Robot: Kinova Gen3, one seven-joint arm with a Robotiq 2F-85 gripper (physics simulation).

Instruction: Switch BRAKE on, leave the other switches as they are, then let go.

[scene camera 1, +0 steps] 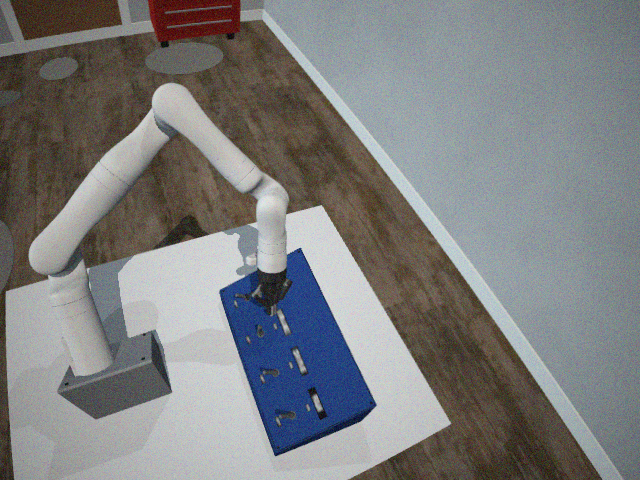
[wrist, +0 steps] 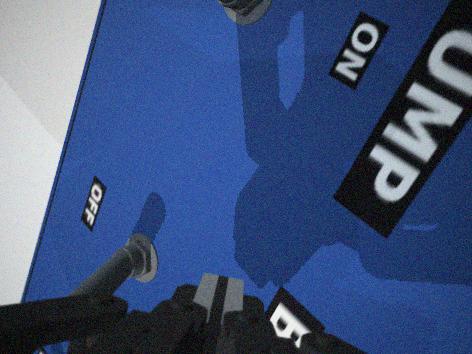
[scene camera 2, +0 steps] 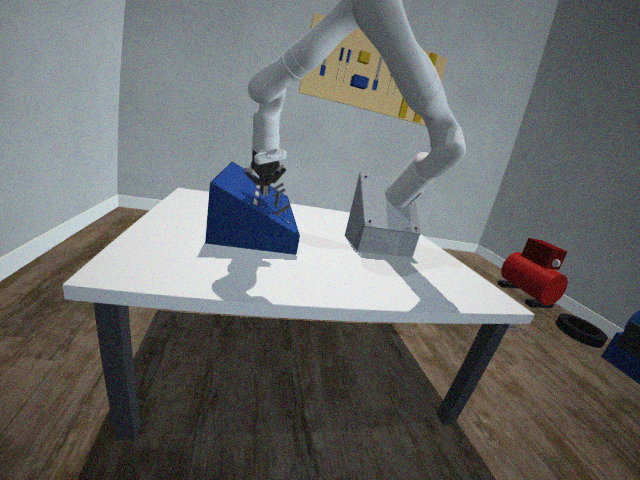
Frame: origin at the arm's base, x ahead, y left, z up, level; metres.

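Seen in the pictures: gripper, fingertip midpoint: (scene camera 1: 271, 314) (wrist: 218, 305) (scene camera 2: 264, 194); arm's base, link origin: (scene camera 1: 96, 365) (scene camera 2: 396, 196).
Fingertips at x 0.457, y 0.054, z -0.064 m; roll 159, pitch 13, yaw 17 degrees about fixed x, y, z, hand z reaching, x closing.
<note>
Pixels of each thing's top centre, then the offset from my fingertips to it. "spot": a spot on its surface instead. Level surfaces: height alone.
- BRAKE lever, top centre: (wrist: 63, 320) (scene camera 1: 259, 326) 0.043 m back, 0.032 m right, 0.012 m up
- PUMP lever, top centre: (scene camera 1: 241, 292) 0.063 m back, 0.087 m left, 0.002 m up
- PUMP label, top centre: (wrist: 438, 98) 0.020 m ahead, 0.091 m left, 0.004 m down
- mark, surface spot: (wrist: 359, 50) spot: 0.003 m back, 0.090 m left, 0.018 m down
- white table, surface height: 0.127 m down
The blue switch panel (scene camera 1: 330, 382) (scene camera 2: 250, 232) (wrist: 195, 125) stands on the table. The BRAKE lever (scene camera 1: 260, 330) (wrist: 115, 267) is the second from the far end; in scene camera 1 it stands differently from the others, tilted to the ON side, its shadow falling that way. Its name label (scene camera 1: 283, 322) (wrist: 292, 322) shows a B in the wrist view, the rest hidden. The PUMP lever (scene camera 1: 241, 297) and the two near levers (scene camera 1: 269, 372) (scene camera 1: 285, 414) lean to OFF. My gripper (scene camera 1: 272, 312) (scene camera 2: 265, 192) (wrist: 218, 305) is shut, empty, low over the panel on the ON side of the BRAKE lever, apart from it.
The PUMP label (wrist: 407, 140) and its ON mark (wrist: 359, 50) lie beyond the fingertips. The arm's grey base block (scene camera 1: 124, 382) (scene camera 2: 387, 237) stands on the white table (scene camera 1: 196, 418) (scene camera 2: 330, 289) beside the panel's OFF edge.
</note>
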